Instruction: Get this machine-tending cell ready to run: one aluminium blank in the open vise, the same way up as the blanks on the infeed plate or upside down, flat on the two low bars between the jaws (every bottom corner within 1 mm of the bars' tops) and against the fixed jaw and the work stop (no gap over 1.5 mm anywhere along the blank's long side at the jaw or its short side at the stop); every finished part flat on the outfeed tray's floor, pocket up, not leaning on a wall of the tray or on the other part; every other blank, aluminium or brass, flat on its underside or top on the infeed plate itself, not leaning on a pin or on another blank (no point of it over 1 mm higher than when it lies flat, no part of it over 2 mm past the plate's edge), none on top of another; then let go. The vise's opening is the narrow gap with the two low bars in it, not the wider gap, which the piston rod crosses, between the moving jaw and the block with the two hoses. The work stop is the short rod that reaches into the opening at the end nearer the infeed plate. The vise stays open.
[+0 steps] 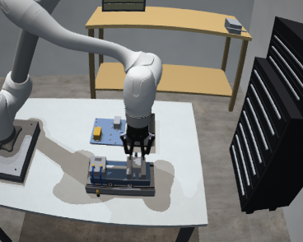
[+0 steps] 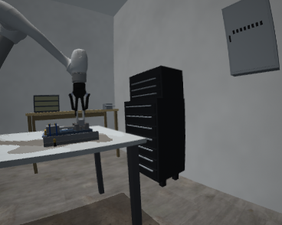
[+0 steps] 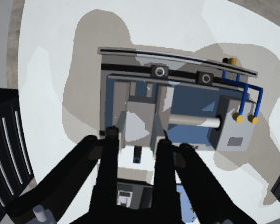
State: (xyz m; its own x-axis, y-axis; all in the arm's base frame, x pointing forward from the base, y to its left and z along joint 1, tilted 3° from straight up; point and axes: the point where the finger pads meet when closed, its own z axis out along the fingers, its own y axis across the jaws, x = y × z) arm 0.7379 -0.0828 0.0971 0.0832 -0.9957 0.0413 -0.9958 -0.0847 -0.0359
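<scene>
Right now the aluminium blank is 4 cm below my hand. Also, from my hand: hose block (17 cm behind, 1 cm to the right, 6 cm below); vise (7 cm behind, 1 cm to the right, 10 cm below); work stop (1 cm behind, 5 cm to the left, 5 cm below).
</scene>
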